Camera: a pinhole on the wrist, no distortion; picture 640 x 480 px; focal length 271.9 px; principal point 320.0 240.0 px. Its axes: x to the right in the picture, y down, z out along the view. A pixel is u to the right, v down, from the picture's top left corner.
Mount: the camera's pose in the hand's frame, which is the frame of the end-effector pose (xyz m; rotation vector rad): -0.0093 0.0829 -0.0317 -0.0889 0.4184 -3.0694
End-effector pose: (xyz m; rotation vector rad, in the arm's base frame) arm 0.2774 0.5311 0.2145 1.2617 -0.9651 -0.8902
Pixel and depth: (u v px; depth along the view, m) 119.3 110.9 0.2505
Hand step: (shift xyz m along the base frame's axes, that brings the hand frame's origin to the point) -0.1492 -0.2402 0.1679
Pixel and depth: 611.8 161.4 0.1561
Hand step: -0.1882 0.1162 0.0678
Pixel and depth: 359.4 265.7 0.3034
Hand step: -0.2505 -0.0606 -0.0176
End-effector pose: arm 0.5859 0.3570 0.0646 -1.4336 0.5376 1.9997
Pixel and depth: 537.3 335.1 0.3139
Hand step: -0.0418 0.1914 0.3095
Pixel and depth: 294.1 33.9 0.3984
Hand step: -0.4930 0.0892 0.0949
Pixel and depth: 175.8 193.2 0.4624
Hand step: -0.3851 0.2978 -0.1086
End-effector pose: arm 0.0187 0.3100 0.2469 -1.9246 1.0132 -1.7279
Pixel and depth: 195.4 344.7 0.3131
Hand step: 0.2497 -0.0821 0.1431
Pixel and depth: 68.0 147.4 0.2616
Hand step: 0.1918 -0.2944 0.0538
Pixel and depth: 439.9 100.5 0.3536
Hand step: 0.3110 -0.0699 -0.2795
